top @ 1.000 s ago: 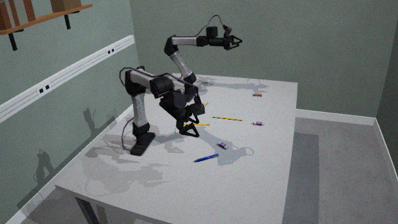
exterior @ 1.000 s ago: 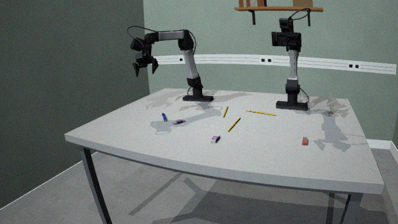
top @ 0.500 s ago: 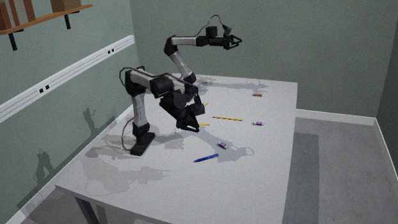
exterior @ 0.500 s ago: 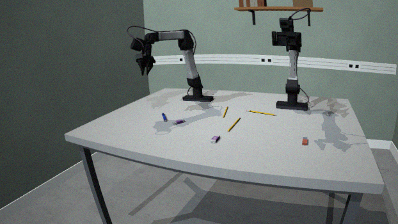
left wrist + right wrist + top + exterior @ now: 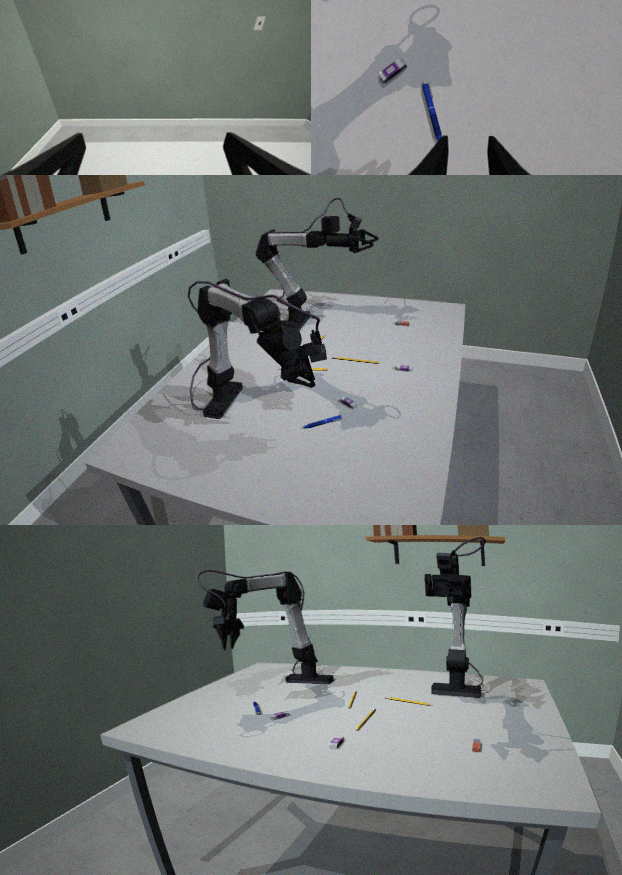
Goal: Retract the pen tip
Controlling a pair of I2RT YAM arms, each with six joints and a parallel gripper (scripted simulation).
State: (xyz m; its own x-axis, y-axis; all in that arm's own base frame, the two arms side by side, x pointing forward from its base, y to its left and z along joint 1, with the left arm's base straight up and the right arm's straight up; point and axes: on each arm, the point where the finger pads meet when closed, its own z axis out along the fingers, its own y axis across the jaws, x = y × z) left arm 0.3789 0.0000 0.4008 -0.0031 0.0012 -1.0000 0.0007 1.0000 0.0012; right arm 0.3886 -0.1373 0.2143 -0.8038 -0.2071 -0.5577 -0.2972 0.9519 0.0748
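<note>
The blue ballpoint pen is 1 cm behind my right hand, 9 cm to the left of it and 22 cm below it.
</note>
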